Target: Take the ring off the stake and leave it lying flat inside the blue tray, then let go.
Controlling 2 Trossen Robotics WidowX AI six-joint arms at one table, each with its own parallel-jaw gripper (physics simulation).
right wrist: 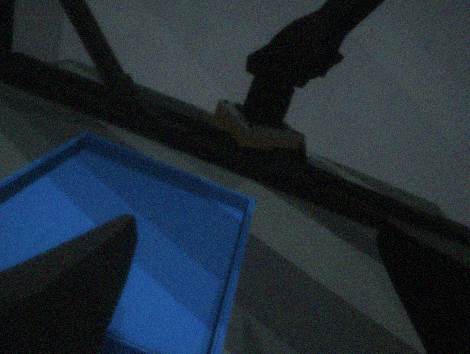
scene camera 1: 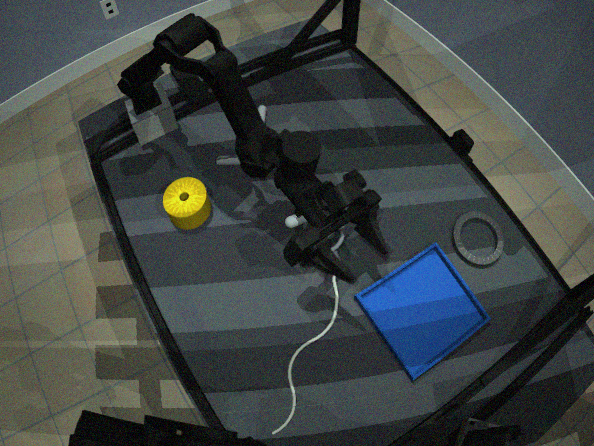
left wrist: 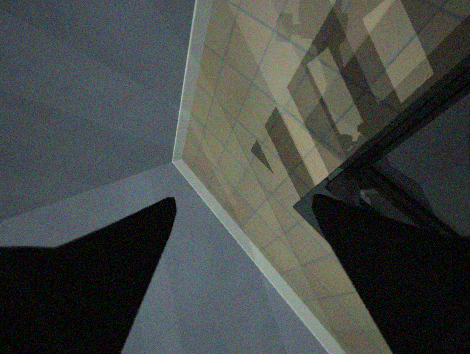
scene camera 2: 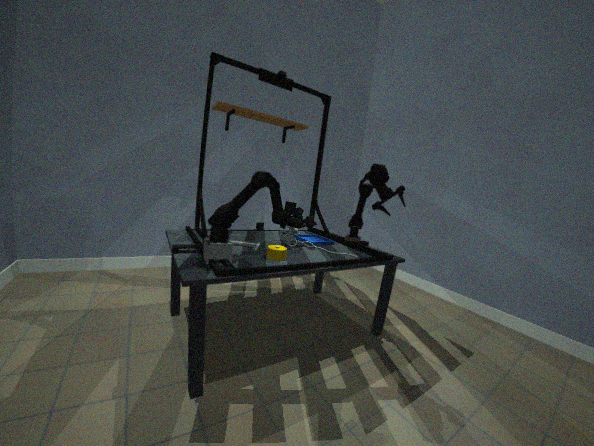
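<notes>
From scene camera 1 I can see a yellow spool (scene camera 1: 186,202) resting on the table, and my right gripper (scene camera 1: 369,266) is in that picture too. In the left wrist view there's my left gripper (left wrist: 244,202), which is open and holding nothing, but the spool is out of frame in the left wrist view. The right wrist view has my right gripper (right wrist: 259,229), and the spool is out of frame in the right wrist view as well.
</notes>
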